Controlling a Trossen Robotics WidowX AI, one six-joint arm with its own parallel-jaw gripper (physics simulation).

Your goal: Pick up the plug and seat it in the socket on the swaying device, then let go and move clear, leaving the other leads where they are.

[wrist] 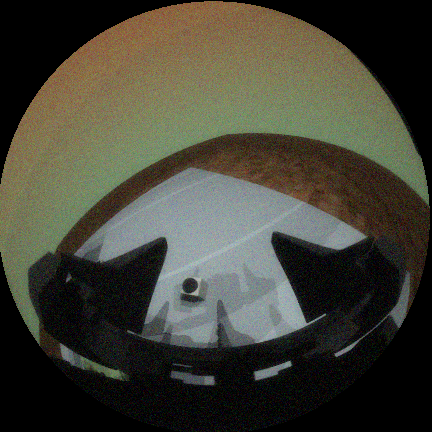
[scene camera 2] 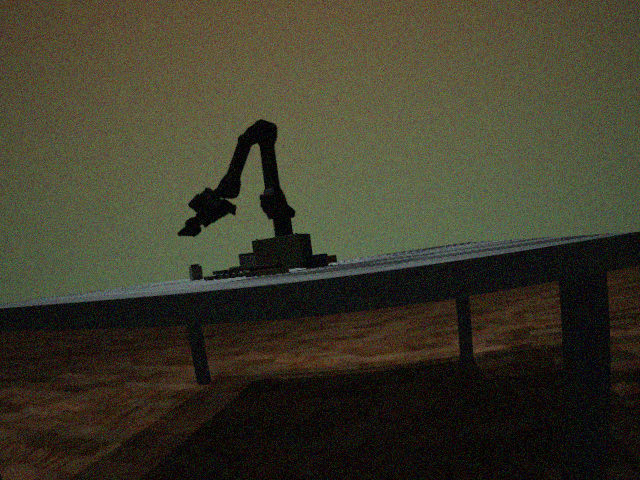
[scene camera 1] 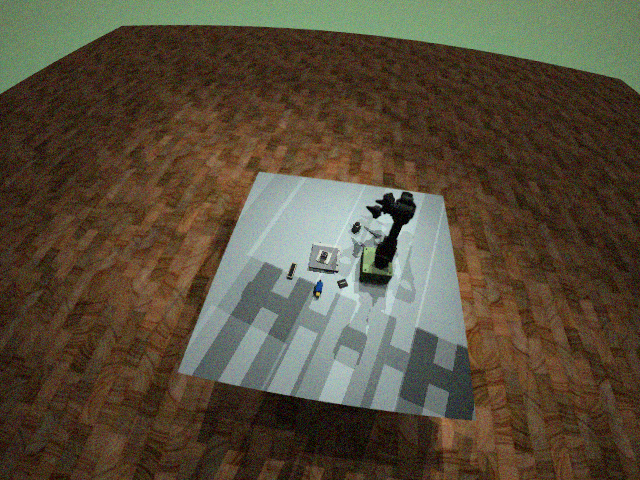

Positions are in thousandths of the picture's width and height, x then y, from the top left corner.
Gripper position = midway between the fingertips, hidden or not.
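A device with the socket (scene camera 1: 507,534) is there for me to see. My own gripper (scene camera 2: 285,480) is open and holds nothing, and from the wrist I see the gripper (wrist: 508,557) as well.
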